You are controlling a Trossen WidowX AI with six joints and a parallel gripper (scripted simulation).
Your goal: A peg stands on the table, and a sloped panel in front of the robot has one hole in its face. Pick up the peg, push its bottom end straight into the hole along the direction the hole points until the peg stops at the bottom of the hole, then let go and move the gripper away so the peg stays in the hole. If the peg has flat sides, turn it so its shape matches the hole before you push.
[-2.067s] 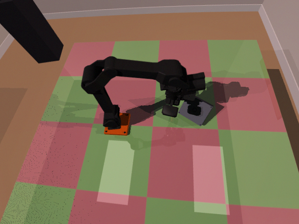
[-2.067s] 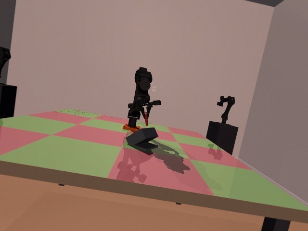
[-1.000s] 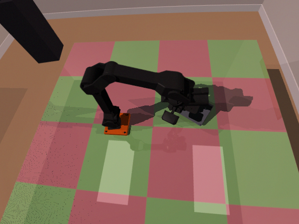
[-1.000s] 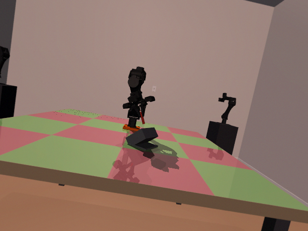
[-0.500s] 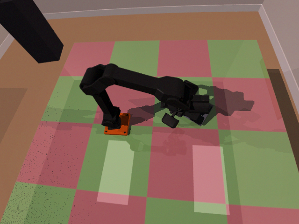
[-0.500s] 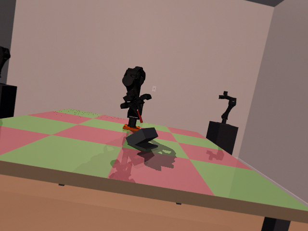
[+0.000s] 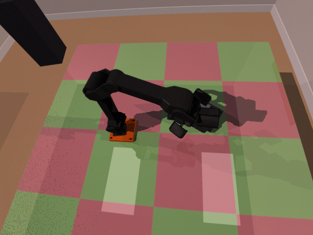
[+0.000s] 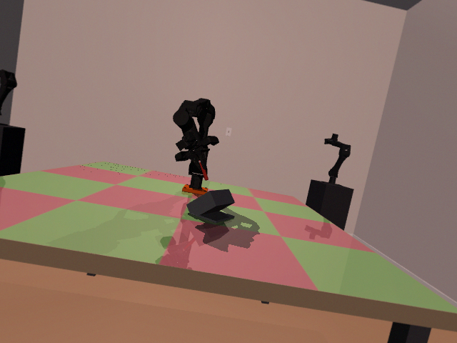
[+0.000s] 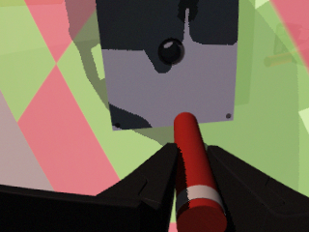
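Right now the grey sloped panel is 80 mm ahead of my gripper tip, 40 mm to the left of it and 110 mm below it. Round my gripper tip: dark red peg (10 mm behind, 10 mm to the right, 10 mm above).
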